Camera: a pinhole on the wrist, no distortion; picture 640 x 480 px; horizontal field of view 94.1 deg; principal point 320.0 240.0 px. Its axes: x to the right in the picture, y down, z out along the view. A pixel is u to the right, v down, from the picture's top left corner.
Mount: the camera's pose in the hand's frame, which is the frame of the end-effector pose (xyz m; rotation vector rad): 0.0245 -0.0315 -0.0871 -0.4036 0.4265 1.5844
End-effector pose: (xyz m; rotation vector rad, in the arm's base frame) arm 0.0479 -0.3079 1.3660 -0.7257 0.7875 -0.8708
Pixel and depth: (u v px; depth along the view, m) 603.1 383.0 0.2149
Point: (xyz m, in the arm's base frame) 0.1035 -0.1184 1.1915
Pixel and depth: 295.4 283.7 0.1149
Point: 0.0723 -0.3033 1.3587
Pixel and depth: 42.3 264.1 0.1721
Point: 0.1424 -0.3309 1.5015
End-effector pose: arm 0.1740 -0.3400 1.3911 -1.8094 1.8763 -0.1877
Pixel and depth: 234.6 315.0 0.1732
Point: 0.2045 -0.3008 1.3150
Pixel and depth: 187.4 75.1 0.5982
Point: 0.3886 -0.5505 0.7936
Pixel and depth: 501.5 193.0 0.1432
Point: 0.0678 -0.3713 1.3342
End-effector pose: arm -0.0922 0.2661 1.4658 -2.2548 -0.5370 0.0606
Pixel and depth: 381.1 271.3 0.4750
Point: -0.0750 0.2778 1.0656
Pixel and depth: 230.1 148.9 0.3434
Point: -0.0042 0.4686 1.2664
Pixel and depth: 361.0 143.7 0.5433
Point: 0.1262 0.3979 1.0324
